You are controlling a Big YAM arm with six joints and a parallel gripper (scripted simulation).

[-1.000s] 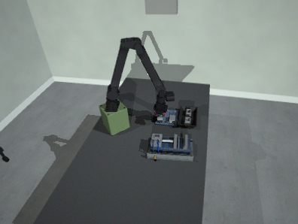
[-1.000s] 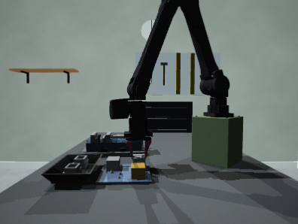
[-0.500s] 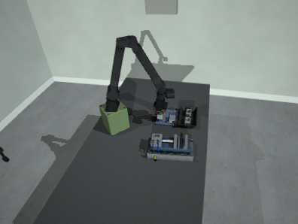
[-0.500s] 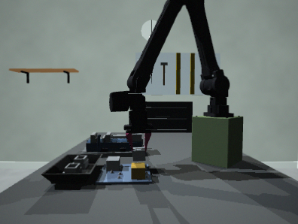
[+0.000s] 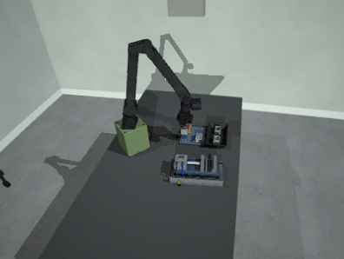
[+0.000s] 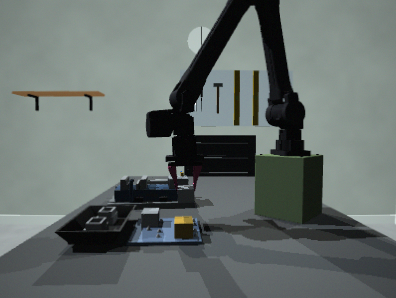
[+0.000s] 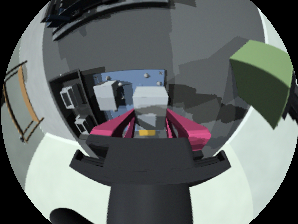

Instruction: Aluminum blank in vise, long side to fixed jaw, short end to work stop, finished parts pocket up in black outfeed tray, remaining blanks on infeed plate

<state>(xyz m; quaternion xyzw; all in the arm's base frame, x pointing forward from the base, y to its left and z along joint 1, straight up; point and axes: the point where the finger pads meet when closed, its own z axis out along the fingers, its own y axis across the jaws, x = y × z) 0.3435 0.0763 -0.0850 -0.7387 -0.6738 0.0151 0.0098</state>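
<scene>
Now: hand 90 mm short of the vise, 290 mm to the left of it and 60 mm above it. From my hand the other things lie so: yellow brass blank 20 mm ahead, 90 mm to the left, 80 mm below; then gray aluminum blank 20 mm below.
</scene>
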